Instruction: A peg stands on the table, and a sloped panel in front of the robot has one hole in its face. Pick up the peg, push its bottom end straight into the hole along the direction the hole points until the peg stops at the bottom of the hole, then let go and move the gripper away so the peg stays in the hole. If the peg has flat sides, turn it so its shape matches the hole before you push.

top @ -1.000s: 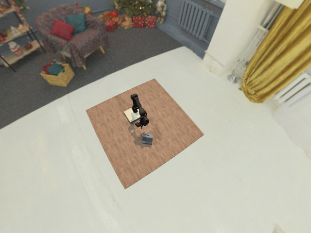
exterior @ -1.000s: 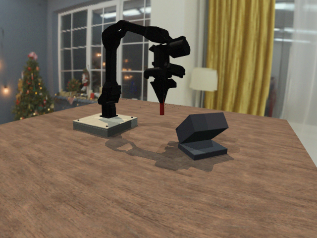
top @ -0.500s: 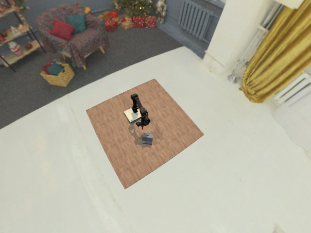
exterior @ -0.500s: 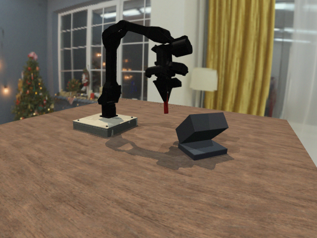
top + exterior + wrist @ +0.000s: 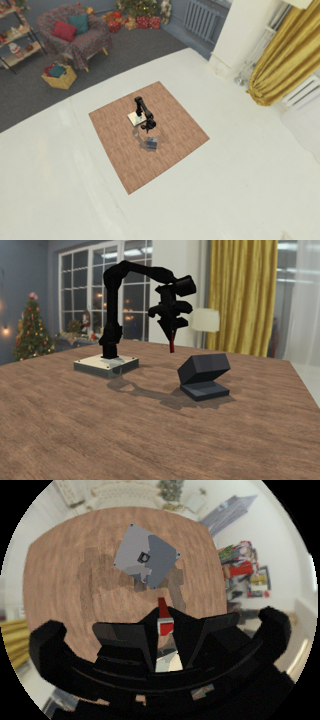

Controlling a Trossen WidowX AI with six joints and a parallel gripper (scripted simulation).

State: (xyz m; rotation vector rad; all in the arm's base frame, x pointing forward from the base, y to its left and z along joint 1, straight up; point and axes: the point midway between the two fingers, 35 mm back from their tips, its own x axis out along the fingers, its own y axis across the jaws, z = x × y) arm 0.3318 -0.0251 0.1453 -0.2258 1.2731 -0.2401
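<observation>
The dark grey sloped panel lies 120 mm ahead of my gripper tip and 80 mm below it. The rest, counted from my gripper tip: red peg: 10 mm behind, 10 mm to the left, 20 mm above; then panel foot: 140 mm ahead, 10 mm to the right, 140 mm below.
</observation>
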